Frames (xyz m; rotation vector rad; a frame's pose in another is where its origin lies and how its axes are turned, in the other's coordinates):
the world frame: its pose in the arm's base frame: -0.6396 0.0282 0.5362 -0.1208 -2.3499 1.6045
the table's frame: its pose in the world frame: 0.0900 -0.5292 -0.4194 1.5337 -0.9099 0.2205
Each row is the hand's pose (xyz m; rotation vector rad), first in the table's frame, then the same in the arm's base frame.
Working: the table's frame: its pose in the arm's base frame: -0.5556 0.2269 1.1824 -0.5803 0.5156 -2.5026

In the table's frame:
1: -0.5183 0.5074 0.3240 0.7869 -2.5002 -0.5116
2: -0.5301 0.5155 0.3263 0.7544 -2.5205 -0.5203
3: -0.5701 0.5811 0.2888 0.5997 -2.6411 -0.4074
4: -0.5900 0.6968 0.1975 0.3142 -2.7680 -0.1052
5: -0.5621 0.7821 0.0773 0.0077 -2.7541 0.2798
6: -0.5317 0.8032 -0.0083 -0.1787 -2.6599 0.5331
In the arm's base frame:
1: 0.2061 0.0343 1.0654 -2.4848 -1.4430 -0.3590
2: 0.2196 0.0339 1.0600 -2.5131 -1.4218 -0.3372
3: 0.2580 0.0131 0.9865 -2.5593 -1.2540 -0.1754
4: 0.2741 -0.0458 0.8509 -2.5384 -0.9090 0.0444
5: 0.2268 -0.1002 0.7194 -2.4170 -0.5188 0.1651
6: 0.1694 -0.1133 0.6471 -2.2974 -0.2691 0.1838

